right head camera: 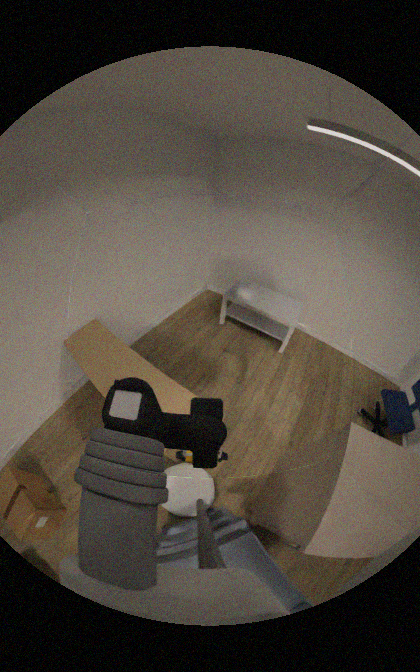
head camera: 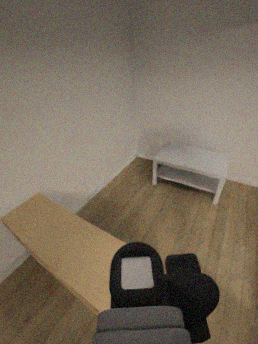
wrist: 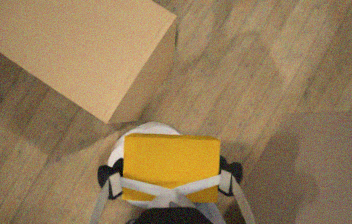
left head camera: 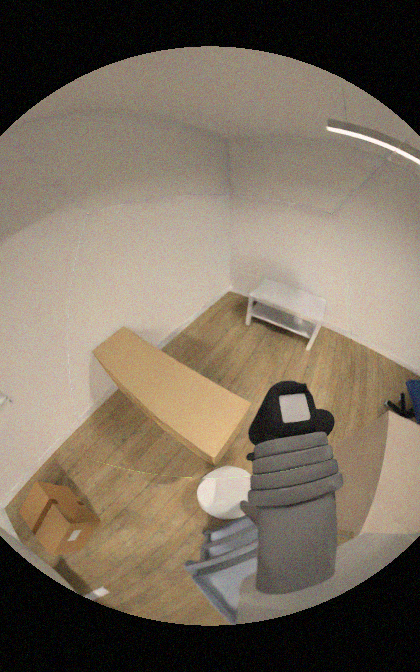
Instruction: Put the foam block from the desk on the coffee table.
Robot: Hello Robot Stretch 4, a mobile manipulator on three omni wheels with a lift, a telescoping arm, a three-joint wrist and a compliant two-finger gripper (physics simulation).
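Places are measured from the robot's base along level axes (x back, y up, z left), in millimetres.
Where they show: gripper, fingertip midpoint: (wrist: 170,170).
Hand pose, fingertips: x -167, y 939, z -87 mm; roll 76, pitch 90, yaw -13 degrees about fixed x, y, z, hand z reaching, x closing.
After its pixels a point has its place.
The foam block (wrist: 171,160) @(z -89, x -186, y 983 mm) is a yellow-orange box, held between the two fingertips in the wrist view. My gripper (wrist: 170,170) @(z -87, x -167, y 939 mm) (right head camera: 202,456) is shut on it, above the white round robot base. A sliver of the block's yellow shows under the black wrist in the right head camera view. The coffee table (head camera: 192,161) @(z -783, x -1779, y 423 mm) (left head camera: 289,299) (right head camera: 265,300) is a low white table with a lower shelf, by the far wall near the room's corner, well away from the gripper. A beige top (left head camera: 400,465) (right head camera: 370,495), possibly the desk, stands at the right.
A long wooden shelf unit (head camera: 65,240) @(z 477, x -681, y 582 mm) (left head camera: 170,390) (right head camera: 135,370) (wrist: 85,50) @(z 149, x -423, y 582 mm) lies ahead and left, its near corner close to the base. A cardboard box (left head camera: 65,515) is at the lower left. A grey-blue bin (left head camera: 225,580) (right head camera: 260,555) is beside the robot. A blue chair (right head camera: 397,410) stands at the right.
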